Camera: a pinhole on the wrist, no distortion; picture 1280 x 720 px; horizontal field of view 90.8 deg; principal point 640.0 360.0 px. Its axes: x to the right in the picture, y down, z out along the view. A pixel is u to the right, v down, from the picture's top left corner.
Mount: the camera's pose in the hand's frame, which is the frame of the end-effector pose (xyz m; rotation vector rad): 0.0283 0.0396 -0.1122 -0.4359 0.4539 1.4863
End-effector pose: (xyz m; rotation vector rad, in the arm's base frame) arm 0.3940 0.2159 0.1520 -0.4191 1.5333 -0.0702
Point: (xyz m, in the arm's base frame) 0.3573 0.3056 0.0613
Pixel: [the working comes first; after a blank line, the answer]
In the camera's frame: 0.0148 -0.0258 0.1257

714.1 230.5
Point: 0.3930 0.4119 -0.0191
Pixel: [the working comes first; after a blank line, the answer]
In the camera's frame: 0.0812 -0.0673 0.2393

854.1 182.5
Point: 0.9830 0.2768 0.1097
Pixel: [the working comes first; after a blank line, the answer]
In the camera's frame: -0.4593 -0.0268 0.5380

101.2 328.6
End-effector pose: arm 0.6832 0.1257 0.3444 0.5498 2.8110 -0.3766
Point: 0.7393 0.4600 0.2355
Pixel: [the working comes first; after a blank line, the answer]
In the camera's frame: 0.1898 -0.0521 0.2711

1081.9 238.7
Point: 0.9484 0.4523 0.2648
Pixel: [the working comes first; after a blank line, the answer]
In the camera's frame: 0.2339 0.1492 0.3179

1104.5 656.2
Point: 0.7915 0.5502 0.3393
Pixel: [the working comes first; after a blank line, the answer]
In the camera's frame: 0.3174 -0.0018 0.2179

outside the picture
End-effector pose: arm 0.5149 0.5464 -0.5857 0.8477 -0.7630 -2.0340
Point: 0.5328 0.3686 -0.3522
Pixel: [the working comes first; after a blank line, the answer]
In the camera's frame: 0.0897 -0.0324 0.2936

832.8 290.5
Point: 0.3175 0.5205 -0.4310
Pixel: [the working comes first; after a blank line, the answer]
In the camera's frame: -0.1852 -0.0388 0.2985

248.3 278.0
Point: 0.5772 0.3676 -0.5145
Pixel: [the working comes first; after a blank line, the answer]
In the camera's frame: 0.0763 -0.0650 0.1290

1013.2 42.2
